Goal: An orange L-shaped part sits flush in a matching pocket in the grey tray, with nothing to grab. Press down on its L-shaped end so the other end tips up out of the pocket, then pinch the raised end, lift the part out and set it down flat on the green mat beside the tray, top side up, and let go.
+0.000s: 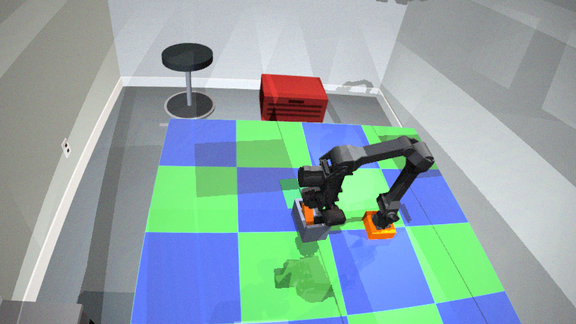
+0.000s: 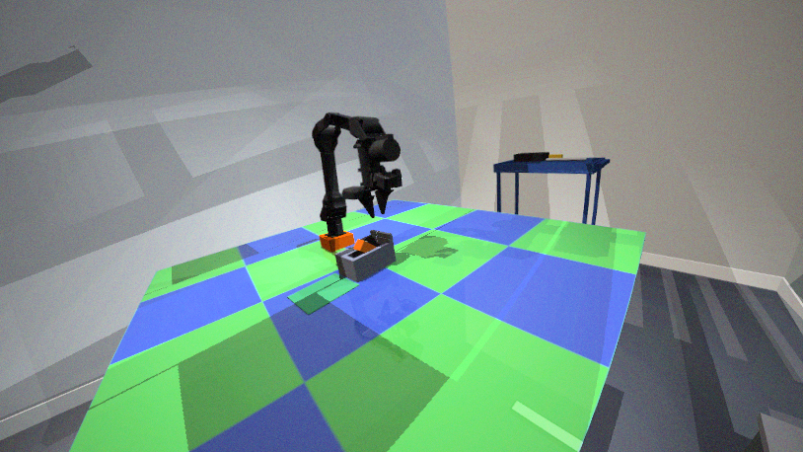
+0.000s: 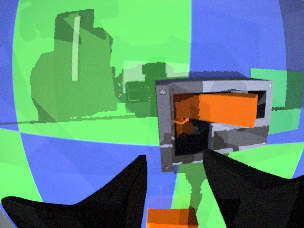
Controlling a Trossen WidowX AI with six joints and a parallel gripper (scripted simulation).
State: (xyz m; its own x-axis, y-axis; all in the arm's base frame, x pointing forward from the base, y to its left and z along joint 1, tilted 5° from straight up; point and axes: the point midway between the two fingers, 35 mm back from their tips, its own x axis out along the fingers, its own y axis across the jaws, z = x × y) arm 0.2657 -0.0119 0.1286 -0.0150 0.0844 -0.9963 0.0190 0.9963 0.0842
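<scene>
Right now my gripper tip is 4 cm to the left of the orange L-shaped part and 10 cm above it. Also, from my gripper tip: green mat 1 cm behind, 22 cm to the right, 16 cm below.
</scene>
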